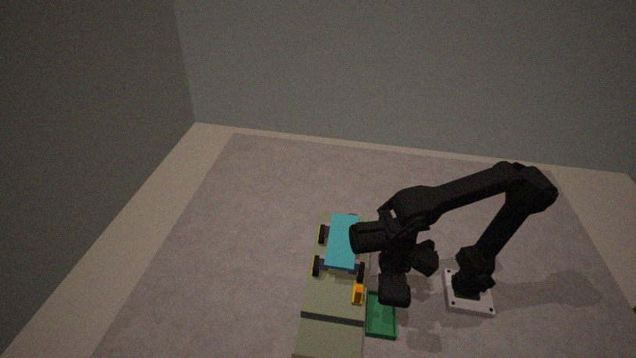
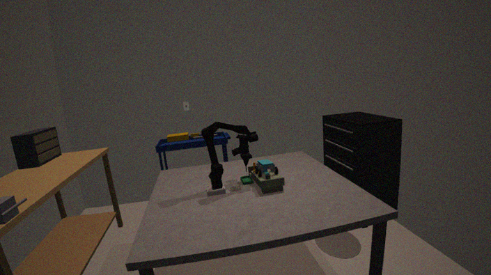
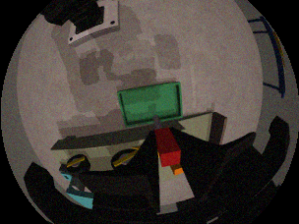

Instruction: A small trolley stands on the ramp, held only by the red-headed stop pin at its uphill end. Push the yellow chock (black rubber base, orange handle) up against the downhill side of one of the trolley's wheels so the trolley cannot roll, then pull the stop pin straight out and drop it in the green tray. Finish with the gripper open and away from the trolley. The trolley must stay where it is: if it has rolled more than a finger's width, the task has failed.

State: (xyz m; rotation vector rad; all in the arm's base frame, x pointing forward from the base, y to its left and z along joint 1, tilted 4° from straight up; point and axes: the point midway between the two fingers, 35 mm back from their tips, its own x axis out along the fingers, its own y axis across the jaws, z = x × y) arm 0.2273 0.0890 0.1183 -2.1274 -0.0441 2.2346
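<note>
Now: the green tray 120 mm below my gripper tip. Round my gripper tip: yellow chock (60 mm ahead, 10 mm to the right, 40 mm below); red-headed stop pin (right at my gripper tip); trolley (110 mm ahead, 100 mm to the right, 10 mm below).
</note>
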